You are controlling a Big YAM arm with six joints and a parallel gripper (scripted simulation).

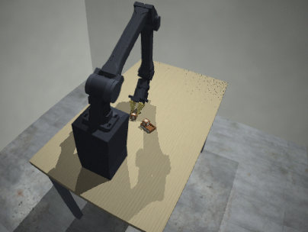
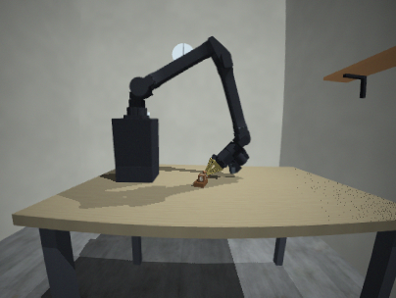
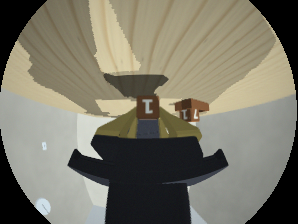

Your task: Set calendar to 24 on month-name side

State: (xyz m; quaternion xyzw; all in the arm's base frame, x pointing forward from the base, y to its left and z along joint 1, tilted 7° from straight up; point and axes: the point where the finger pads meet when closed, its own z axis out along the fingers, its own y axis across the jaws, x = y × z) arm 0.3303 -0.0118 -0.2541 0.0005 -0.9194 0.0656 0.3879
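Right now the brown digit cube is 10 mm behind my hand and 10 mm below it. The rest, counted from my hand: brown tray (50 mm behind, 100 mm to the right, 20 mm below).
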